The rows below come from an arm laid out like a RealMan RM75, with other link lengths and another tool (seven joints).
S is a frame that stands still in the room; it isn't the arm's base.
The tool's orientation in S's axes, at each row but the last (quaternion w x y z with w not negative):
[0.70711 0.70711 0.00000 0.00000]
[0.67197 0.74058 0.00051 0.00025]
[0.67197 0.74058 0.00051 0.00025]
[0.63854 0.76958 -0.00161 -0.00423]
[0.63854 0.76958 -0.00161 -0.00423]
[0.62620 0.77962 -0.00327 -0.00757]
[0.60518 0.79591 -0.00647 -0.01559]
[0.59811 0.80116 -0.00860 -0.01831]
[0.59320 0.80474 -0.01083 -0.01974]
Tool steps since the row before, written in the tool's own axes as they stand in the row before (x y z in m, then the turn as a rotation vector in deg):
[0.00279 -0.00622 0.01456 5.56 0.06 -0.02]
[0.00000 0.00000 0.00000 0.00 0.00 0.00]
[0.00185 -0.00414 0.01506 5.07 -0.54 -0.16]
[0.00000 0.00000 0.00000 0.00 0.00 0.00]
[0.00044 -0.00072 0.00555 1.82 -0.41 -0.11]
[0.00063 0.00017 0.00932 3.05 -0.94 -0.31]
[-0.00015 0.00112 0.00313 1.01 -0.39 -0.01]
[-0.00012 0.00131 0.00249 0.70 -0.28 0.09]
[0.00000 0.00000 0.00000 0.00 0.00 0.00]
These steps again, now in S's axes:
[0.00279 -0.01456 -0.00622 5.56 0.02 0.06]
[0.00000 0.00000 0.00000 0.00 0.00 0.00]
[0.00186 -0.01459 -0.00558 5.07 0.22 -0.52]
[0.00000 0.00000 0.00000 0.00 0.00 0.00]
[0.00039 -0.00533 -0.00173 1.82 0.17 -0.39]
[0.00048 -0.00915 -0.00185 3.05 0.46 -0.87]
[-0.00024 -0.00331 0.00025 1.01 0.08 -0.39]
[-0.00021 -0.00275 0.00055 0.69 -0.03 -0.31]
[0.00000 0.00000 0.00000 0.00 0.00 0.00]

